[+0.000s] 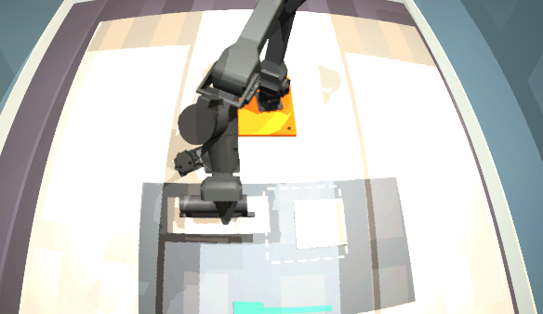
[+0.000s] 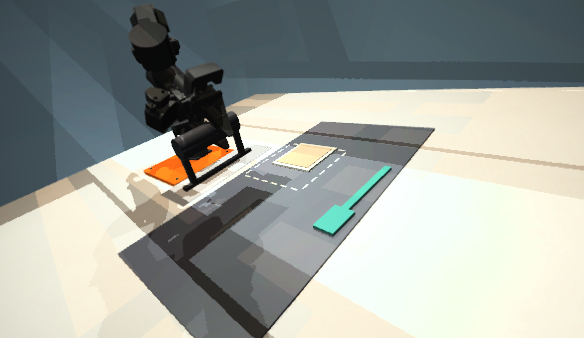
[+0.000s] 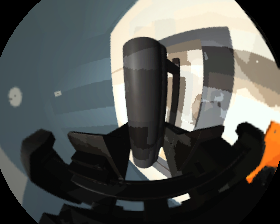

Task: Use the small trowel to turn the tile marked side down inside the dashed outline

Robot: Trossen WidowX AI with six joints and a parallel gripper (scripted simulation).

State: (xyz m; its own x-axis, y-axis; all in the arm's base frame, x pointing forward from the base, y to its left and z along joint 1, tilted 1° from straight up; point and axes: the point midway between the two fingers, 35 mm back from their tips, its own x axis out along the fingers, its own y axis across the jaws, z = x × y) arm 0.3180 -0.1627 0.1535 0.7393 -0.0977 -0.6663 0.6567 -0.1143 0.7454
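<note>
Now: the tile 21 cm to the left of my gripper tip and 13 cm below it. Round my gripper tip: teal flat tool (18 cm ahead, 6 cm to the left, 13 cm below); then grey mat (5 cm ahead, 10 cm to the left, 16 cm below); then small trowel (2 cm behind, 1 cm to the left, 1 cm below).
</note>
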